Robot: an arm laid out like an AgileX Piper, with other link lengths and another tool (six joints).
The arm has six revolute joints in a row. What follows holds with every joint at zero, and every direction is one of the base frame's.
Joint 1 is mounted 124.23 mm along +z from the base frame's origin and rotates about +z.
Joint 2 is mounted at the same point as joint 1 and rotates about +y.
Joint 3 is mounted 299.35 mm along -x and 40.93 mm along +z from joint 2 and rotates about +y.
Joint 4 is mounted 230.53 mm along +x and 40.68 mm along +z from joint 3 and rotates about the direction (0.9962, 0, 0.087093).
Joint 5 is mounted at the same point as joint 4 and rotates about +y.
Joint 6 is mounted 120.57 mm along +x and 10.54 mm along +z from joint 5 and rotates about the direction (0.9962, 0, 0.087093).
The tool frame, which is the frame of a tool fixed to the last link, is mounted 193.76 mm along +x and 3 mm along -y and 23.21 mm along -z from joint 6; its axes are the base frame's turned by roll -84.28, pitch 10.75 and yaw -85.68 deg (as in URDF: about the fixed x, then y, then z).
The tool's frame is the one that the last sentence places.
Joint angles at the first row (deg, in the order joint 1, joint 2, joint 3, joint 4, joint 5, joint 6):
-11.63, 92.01, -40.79, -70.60, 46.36, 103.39
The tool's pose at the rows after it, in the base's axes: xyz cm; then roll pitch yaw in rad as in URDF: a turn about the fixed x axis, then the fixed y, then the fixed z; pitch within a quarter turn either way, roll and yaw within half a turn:
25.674 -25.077 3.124 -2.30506 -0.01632 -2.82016
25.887 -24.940 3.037 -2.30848 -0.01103 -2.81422
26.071 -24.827 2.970 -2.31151 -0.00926 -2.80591
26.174 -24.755 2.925 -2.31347 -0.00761 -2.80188
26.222 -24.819 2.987 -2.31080 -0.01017 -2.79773
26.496 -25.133 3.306 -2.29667 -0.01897 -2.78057
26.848 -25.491 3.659 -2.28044 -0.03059 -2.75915
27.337 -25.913 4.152 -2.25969 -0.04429 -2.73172
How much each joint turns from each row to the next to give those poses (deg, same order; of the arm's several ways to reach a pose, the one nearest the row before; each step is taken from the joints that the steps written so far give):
-0.07, 0.00, 0.00, -0.11, -0.67, -0.06
0.00, 0.00, 0.00, -0.02, -0.49, 0.00
0.00, -0.01, 0.00, -0.05, -0.45, -0.22
0.00, 0.01, 0.00, 0.00, -0.26, -0.09
0.00, 0.00, 0.00, -0.27, 0.00, -0.07
0.00, 0.00, 0.00, -1.37, 0.00, 0.00
0.00, 0.06, 0.00, -1.70, -0.04, 0.00
0.00, 0.00, 0.00, -2.15, -0.09, 0.00

